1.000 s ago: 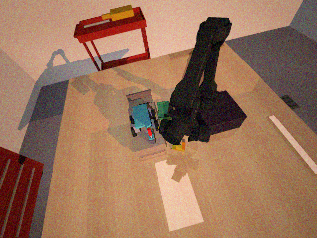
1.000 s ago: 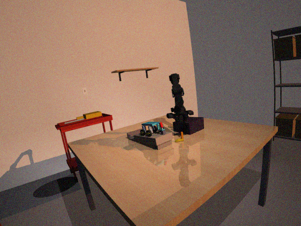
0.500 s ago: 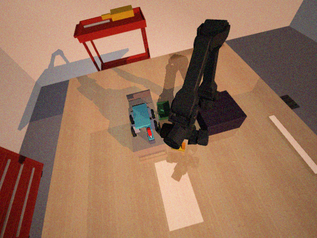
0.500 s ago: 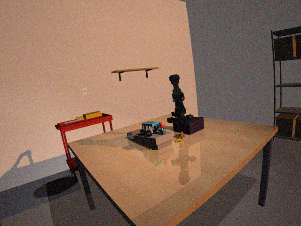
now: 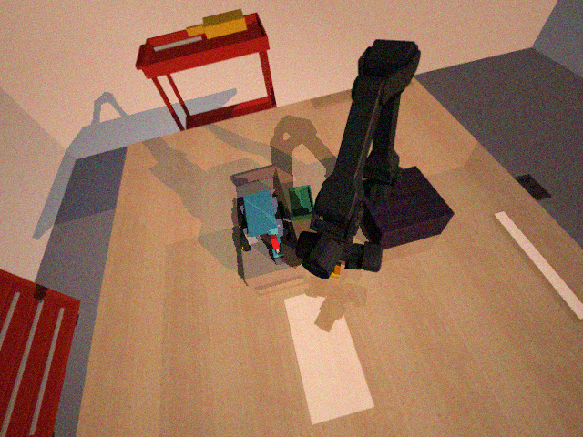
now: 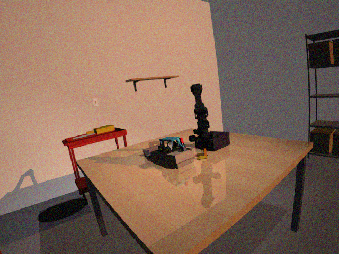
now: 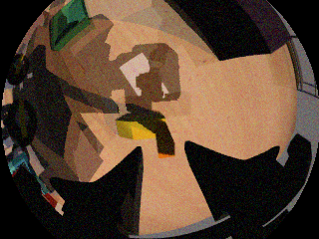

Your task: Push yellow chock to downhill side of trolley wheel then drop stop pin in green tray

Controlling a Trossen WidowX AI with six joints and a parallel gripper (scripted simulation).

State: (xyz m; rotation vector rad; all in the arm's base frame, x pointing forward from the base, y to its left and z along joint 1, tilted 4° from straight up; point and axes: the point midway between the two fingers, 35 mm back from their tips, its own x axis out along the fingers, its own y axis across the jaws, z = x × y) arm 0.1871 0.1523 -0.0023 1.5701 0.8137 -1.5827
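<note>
The yellow chock is 40 mm below my gripper tip, 20 mm ahead of it and 10 mm to the right of it. From my gripper tip the other things lie so: trolley: 160 mm to the right, 150 mm ahead, 50 mm above; then red-headed stop pin: 130 mm ahead, 70 mm above, 60 mm to the right; then grey ramp: 170 mm to the right, 140 mm ahead, 10 mm below.
</note>
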